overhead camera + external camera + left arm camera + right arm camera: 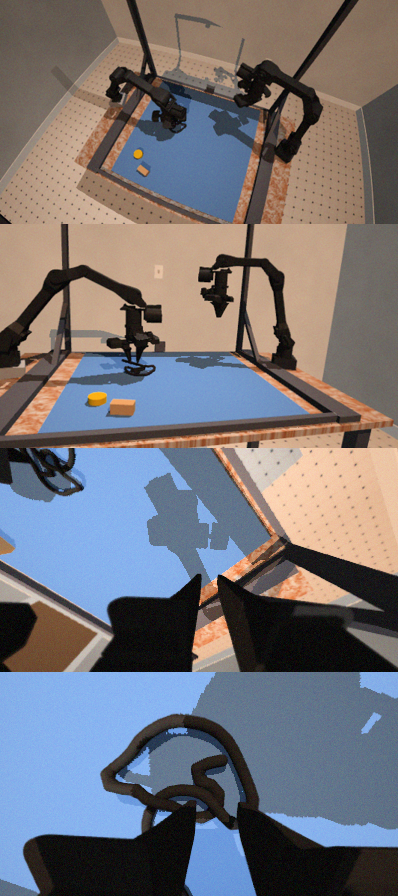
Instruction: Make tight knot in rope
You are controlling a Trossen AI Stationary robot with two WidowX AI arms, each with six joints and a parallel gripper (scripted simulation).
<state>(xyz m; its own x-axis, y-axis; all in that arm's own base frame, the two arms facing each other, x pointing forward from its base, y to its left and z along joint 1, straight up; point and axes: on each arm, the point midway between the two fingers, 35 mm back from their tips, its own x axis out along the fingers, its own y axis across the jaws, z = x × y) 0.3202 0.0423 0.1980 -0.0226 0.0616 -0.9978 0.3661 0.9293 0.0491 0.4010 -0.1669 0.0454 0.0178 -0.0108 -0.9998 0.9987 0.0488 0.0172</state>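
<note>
The blue mat is 5 cm ahead of my right hand, 14 cm to the left of it and 8 cm below it. From my right hand the other things lie so: yellow disc 24 cm ahead, 11 cm to the right, 6 cm below; orange block 31 cm ahead, 4 cm to the right, 6 cm below.
</note>
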